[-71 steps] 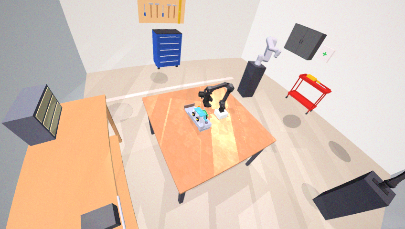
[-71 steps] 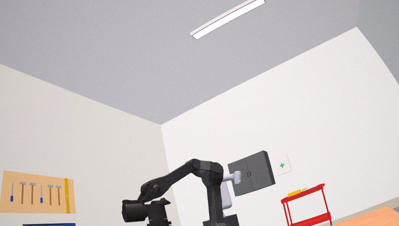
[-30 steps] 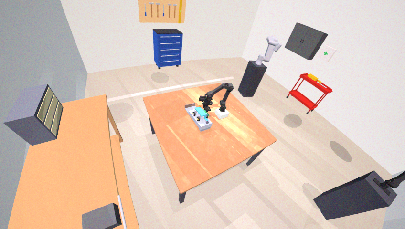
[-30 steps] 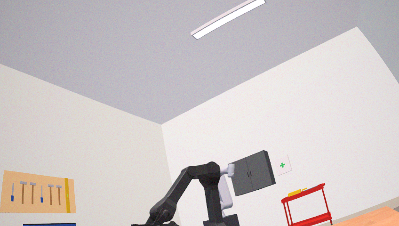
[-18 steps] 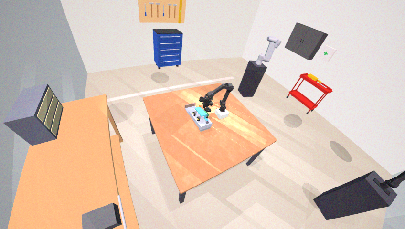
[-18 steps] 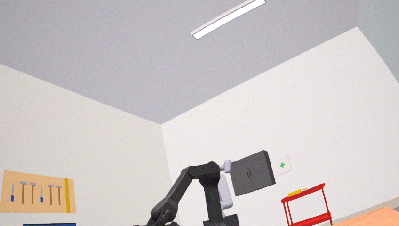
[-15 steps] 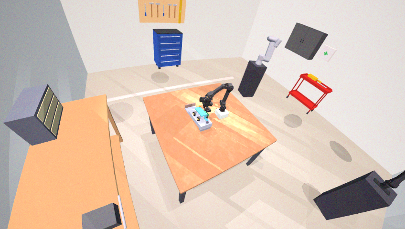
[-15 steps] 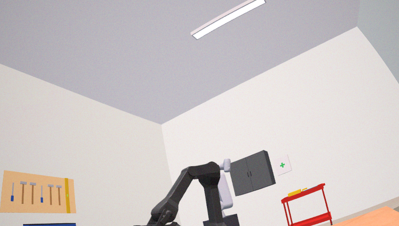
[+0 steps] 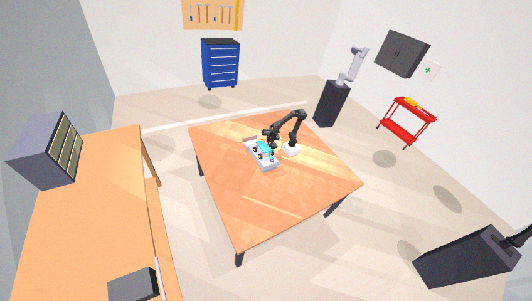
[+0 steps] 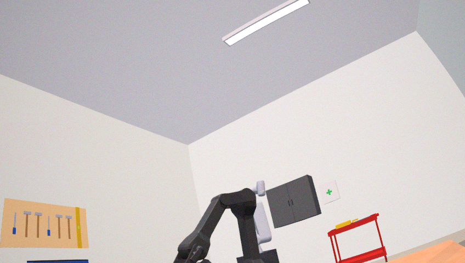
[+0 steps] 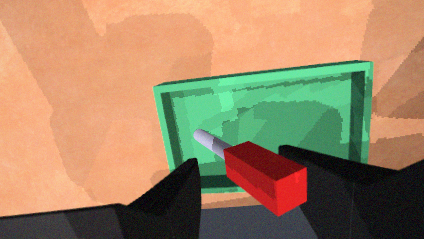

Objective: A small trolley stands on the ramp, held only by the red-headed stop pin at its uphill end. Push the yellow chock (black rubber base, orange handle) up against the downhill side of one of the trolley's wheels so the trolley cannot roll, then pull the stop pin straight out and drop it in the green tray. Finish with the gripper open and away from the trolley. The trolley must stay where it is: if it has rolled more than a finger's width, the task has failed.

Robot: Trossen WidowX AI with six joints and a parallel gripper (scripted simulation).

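Right now my gripper tip is right at the red-headed stop pin. Round my gripper tip: green tray: 50 mm below, 10 mm to the left; then yellow chock: 70 mm ahead, 40 mm above, 20 mm to the left; then grey ramp: 120 mm to the left, 100 mm ahead.
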